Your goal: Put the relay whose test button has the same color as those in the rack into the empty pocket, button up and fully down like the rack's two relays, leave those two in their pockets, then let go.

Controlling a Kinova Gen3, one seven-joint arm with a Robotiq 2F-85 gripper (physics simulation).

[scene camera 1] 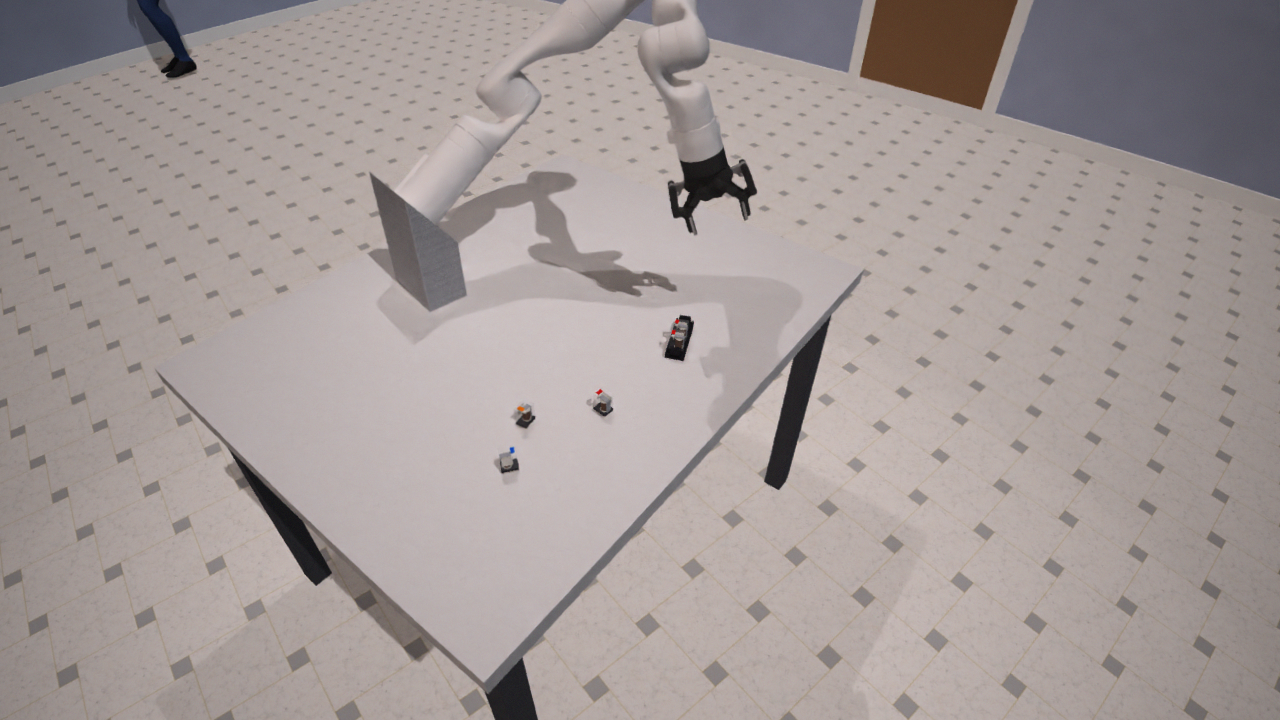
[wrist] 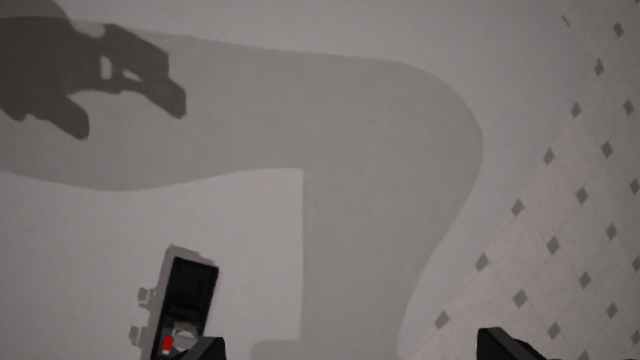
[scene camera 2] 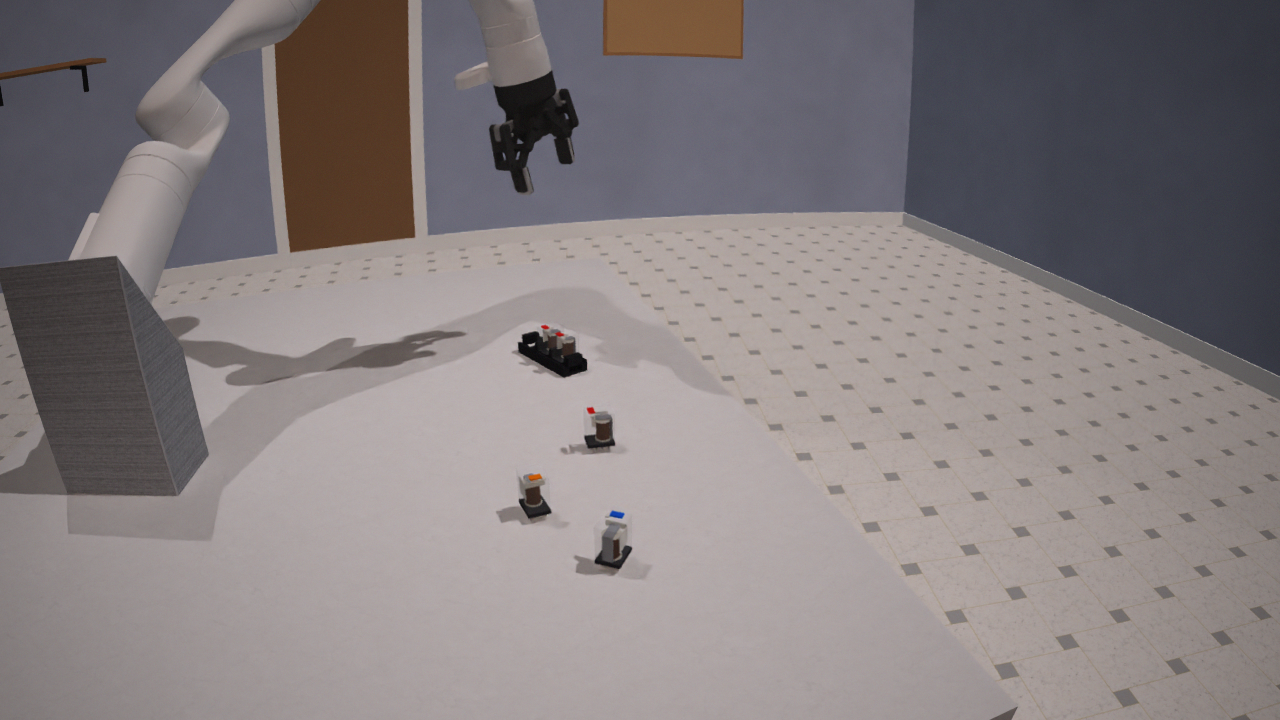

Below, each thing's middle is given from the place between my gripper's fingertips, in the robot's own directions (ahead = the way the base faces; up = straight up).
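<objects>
There's the black rack point(scene camera 2: 574, 363), and my hand is 21 cm above it, 8 cm to the left of it and 2 cm past it.
</objects>
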